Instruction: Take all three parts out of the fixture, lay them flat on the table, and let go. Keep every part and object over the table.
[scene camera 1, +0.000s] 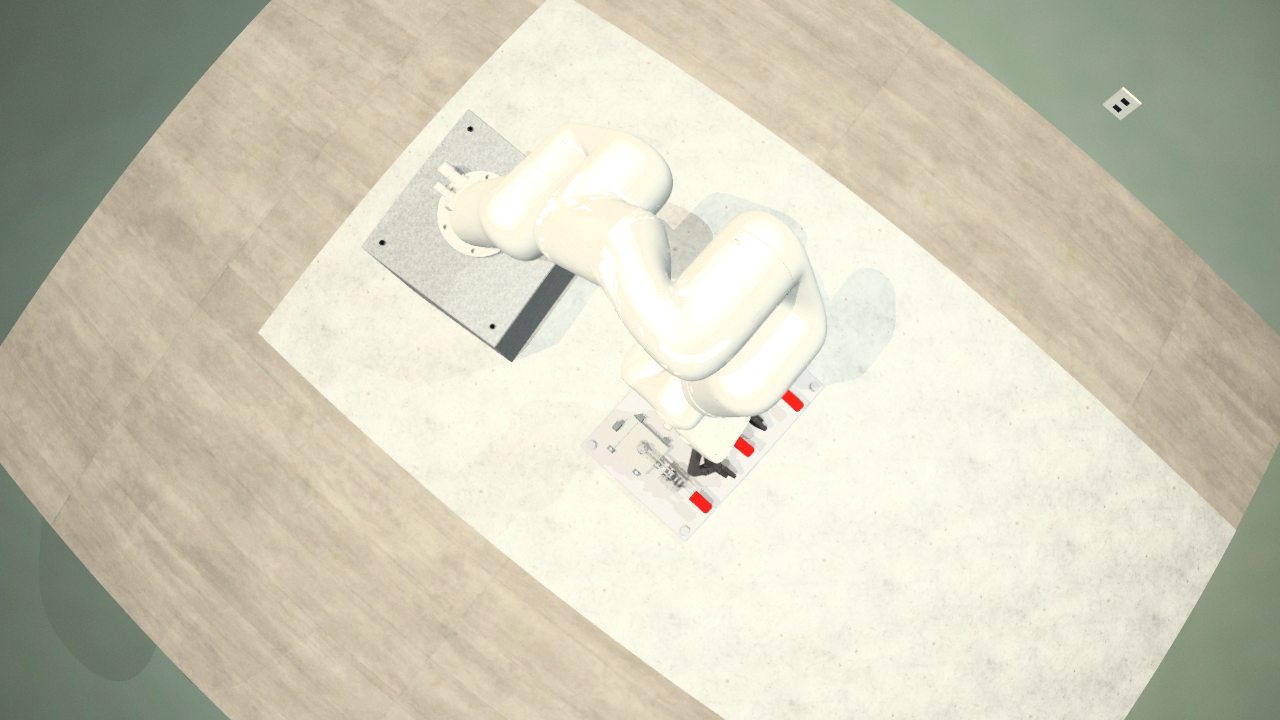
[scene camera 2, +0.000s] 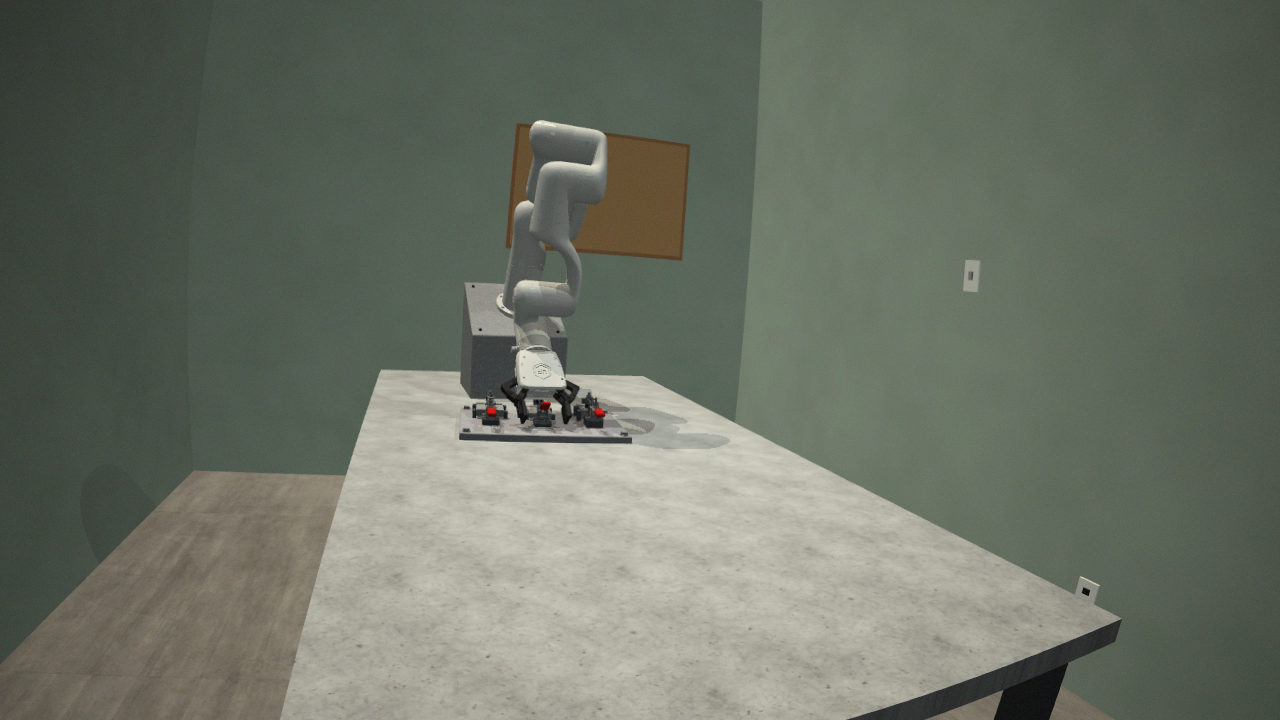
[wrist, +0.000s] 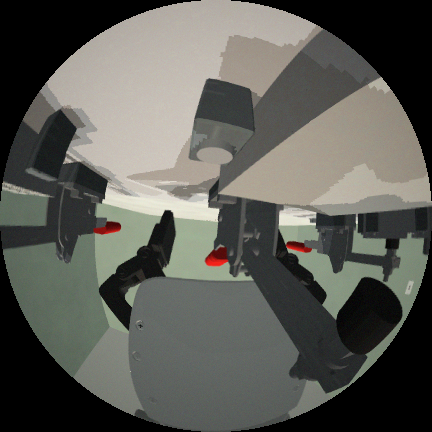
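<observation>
The fixture is a pale plate carrying three dark clamps with red handles: one handle at one end, one handle in the middle, and one handle at the other end. My gripper is open and empty, low over the fixture, its fingers on either side of the middle clamp. In the wrist view the clamp hides part of one finger. I cannot tell the three parts' outlines from the plate; the arm hides some of it.
In the wrist view a dark clamp arm with a black rubber tip stands close to the camera. A dark block with a round pale face stands on the plate. The grey robot base sits on the table behind the fixture.
</observation>
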